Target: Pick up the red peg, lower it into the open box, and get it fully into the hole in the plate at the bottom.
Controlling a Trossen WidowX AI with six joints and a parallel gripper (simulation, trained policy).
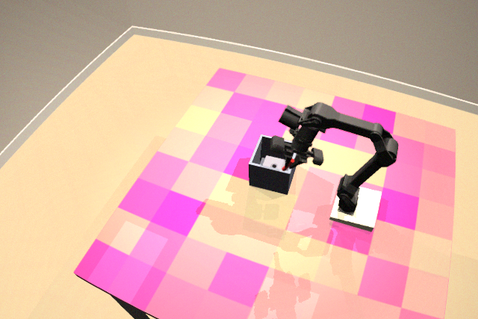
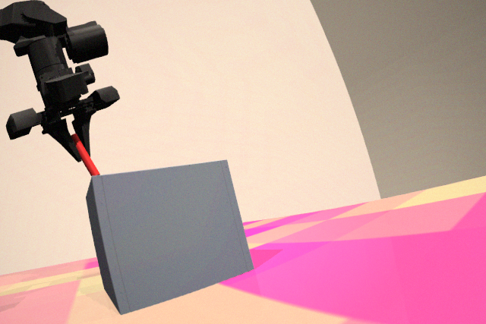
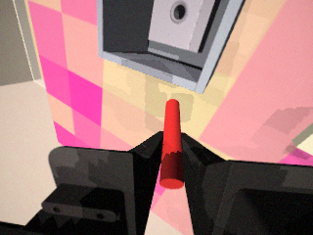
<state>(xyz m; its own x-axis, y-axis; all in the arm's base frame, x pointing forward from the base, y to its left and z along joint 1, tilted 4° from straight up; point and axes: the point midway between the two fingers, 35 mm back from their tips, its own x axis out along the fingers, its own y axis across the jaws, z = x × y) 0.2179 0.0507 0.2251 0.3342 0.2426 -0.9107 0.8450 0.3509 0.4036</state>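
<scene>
My gripper tip is 160 mm above the plate, 90 mm to the left of it and 90 mm short of it. Also, from my gripper tip: red peg 10 mm to the right.
</scene>
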